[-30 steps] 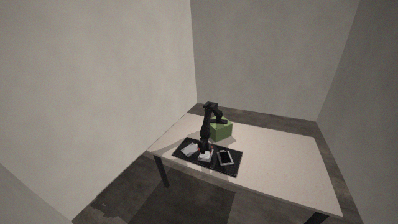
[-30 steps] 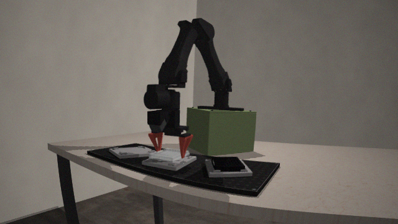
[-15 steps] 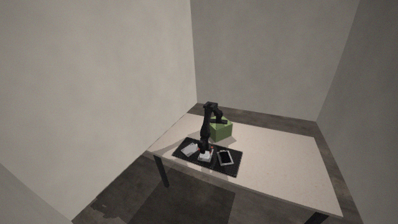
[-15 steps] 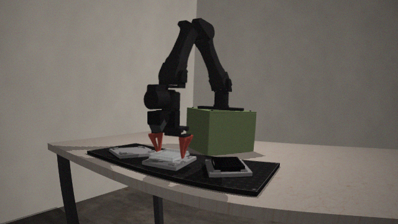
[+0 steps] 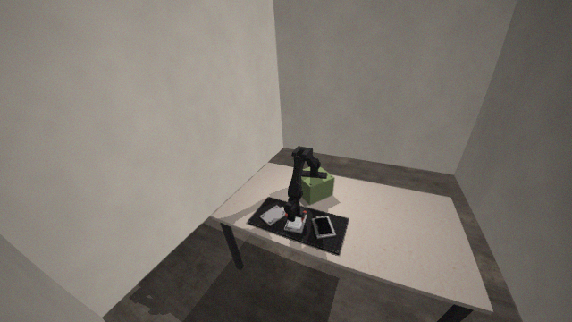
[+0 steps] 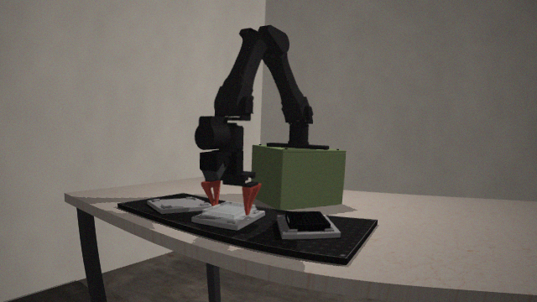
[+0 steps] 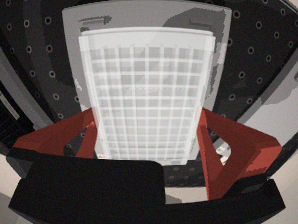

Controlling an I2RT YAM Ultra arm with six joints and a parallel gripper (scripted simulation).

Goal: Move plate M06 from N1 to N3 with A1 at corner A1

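The white 96-well plate lies right at my hand. Round my hand: label (120 mm to the right, 110 mm behind, 20 mm below); then black plate (190 mm to the left, 10 mm ahead).
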